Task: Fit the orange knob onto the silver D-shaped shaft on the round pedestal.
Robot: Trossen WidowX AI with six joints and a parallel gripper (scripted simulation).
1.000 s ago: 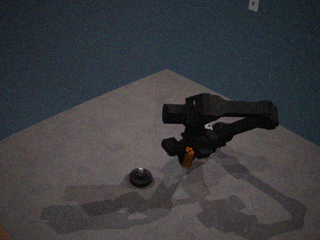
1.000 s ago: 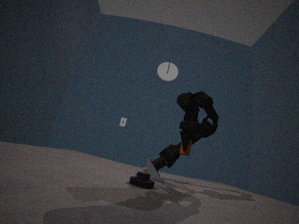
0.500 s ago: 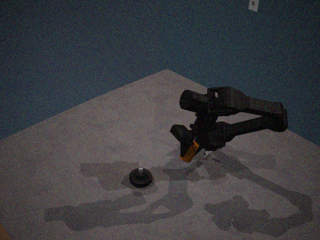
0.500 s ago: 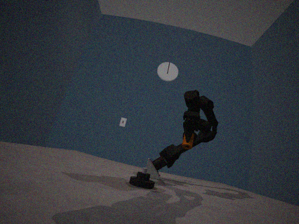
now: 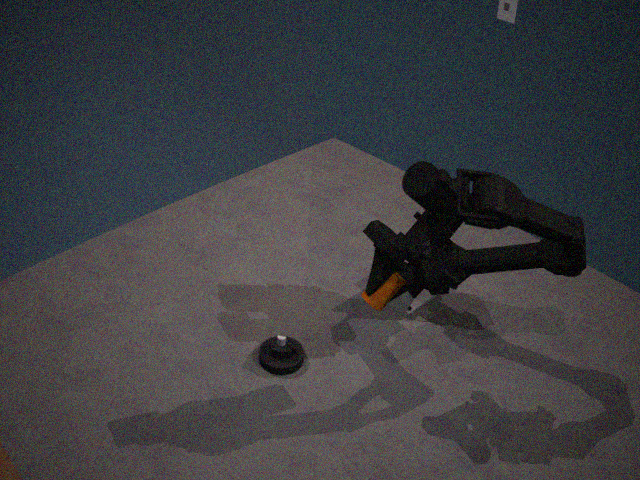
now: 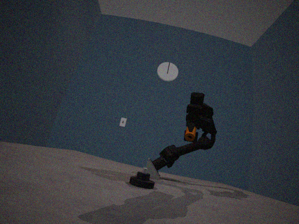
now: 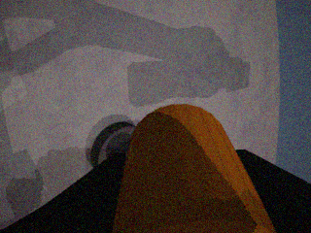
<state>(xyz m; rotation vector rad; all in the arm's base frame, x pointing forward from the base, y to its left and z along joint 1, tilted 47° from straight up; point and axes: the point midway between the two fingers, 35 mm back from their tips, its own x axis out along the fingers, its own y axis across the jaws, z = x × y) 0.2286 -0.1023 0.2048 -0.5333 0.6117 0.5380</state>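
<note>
Now: the round pedestal 18 cm below my gripper tip, 15 cm to the right of it and 4 cm ahead of it. Round my gripper tip: orange knob: 3 cm above, 2 cm behind, 1 cm to the left.
</note>
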